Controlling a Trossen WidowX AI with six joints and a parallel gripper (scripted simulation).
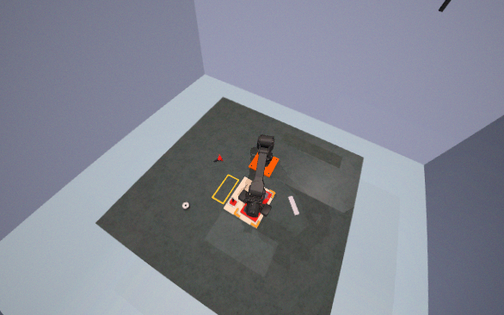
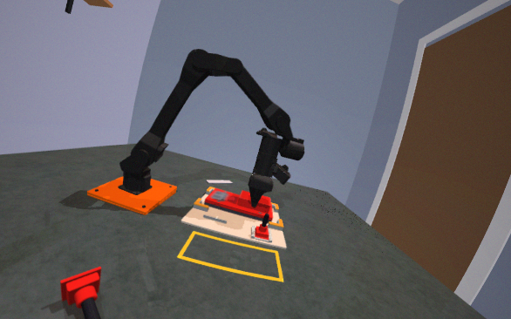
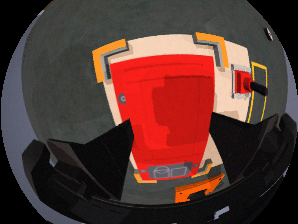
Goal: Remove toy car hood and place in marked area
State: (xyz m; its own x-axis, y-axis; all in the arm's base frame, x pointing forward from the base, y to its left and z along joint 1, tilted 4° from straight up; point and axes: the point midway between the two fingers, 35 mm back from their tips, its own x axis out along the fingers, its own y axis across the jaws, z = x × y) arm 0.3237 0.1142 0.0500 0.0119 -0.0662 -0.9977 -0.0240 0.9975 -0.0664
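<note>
Right now the hood is 10 mm above my gripper tip. The rest, counted from my gripper tip: white wheel 340 mm to the right, 210 mm ahead, 30 mm below; white strip 200 mm to the left, 160 mm behind, 30 mm below.
</note>
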